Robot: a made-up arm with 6 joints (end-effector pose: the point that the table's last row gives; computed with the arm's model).
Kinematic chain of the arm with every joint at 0, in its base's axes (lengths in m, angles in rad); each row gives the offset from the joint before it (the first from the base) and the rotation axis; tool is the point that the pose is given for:
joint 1: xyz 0 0 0.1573 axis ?
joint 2: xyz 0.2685 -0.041 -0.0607 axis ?
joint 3: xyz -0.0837 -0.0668 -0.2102 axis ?
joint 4: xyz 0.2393 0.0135 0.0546 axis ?
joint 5: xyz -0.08 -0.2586 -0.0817 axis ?
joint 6: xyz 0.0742 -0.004 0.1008 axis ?
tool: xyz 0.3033 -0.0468 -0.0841
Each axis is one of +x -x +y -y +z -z.
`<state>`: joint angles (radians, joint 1 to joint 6).
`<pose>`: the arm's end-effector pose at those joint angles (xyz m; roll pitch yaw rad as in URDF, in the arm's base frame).
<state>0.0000 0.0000 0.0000 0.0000 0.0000 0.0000</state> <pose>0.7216 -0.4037 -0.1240 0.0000 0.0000 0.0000</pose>
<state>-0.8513 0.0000 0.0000 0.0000 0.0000 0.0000</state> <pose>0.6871 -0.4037 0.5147 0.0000 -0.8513 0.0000</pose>
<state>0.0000 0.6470 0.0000 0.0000 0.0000 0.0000</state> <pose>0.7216 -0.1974 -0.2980 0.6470 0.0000 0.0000</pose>
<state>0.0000 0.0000 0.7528 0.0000 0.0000 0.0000</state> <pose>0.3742 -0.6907 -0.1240 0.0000 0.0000 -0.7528</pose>
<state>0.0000 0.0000 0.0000 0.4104 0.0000 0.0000</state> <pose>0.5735 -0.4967 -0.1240 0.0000 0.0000 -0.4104</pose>
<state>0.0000 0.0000 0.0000 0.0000 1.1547 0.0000</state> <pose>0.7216 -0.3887 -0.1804 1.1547 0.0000 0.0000</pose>
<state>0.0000 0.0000 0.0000 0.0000 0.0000 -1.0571</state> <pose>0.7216 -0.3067 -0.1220 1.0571 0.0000 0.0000</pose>
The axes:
joint 1: +y
joint 2: +x
joint 3: -z
joint 4: -z
joint 5: +x
joint 6: -x

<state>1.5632 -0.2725 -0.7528 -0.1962 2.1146 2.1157</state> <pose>-0.4500 -0.0254 -0.6864 1.5607 0.6238 1.8380</pose>
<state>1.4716 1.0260 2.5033 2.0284 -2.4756 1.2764</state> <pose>-0.1176 0.2391 0.0933 -2.2344 -0.2652 0.5566</pose>
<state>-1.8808 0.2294 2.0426 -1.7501 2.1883 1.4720</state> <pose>0.4832 -0.6108 0.6072 -3.0365 -1.1996 -2.2564</pose>
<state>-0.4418 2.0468 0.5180 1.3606 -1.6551 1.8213</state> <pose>0.3604 0.3145 -0.0731 -0.7119 1.1090 1.3713</pose>
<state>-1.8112 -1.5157 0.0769 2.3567 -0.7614 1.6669</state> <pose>-0.0532 -0.1140 0.2069 -0.8284 1.1027 -3.0621</pose>
